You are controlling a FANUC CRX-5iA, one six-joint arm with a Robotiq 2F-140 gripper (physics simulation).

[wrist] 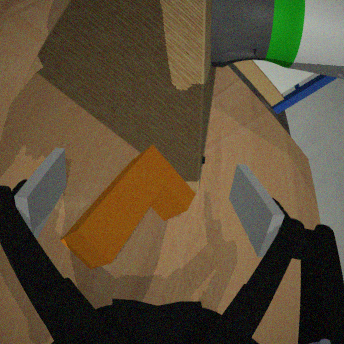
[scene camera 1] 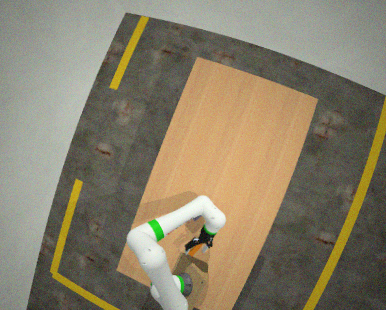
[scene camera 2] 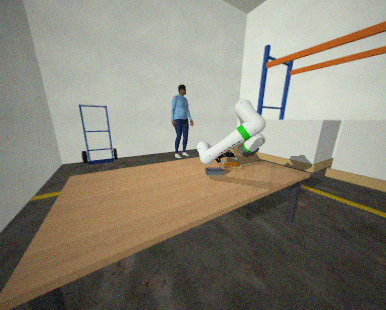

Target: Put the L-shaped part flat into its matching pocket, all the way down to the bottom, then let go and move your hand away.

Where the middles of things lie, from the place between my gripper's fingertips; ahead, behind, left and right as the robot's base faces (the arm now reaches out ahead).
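Orange L-shaped part [wrist: 148, 179]: 10 mm ahead of my hand, 20 mm to the left of it, 30 mm below it.
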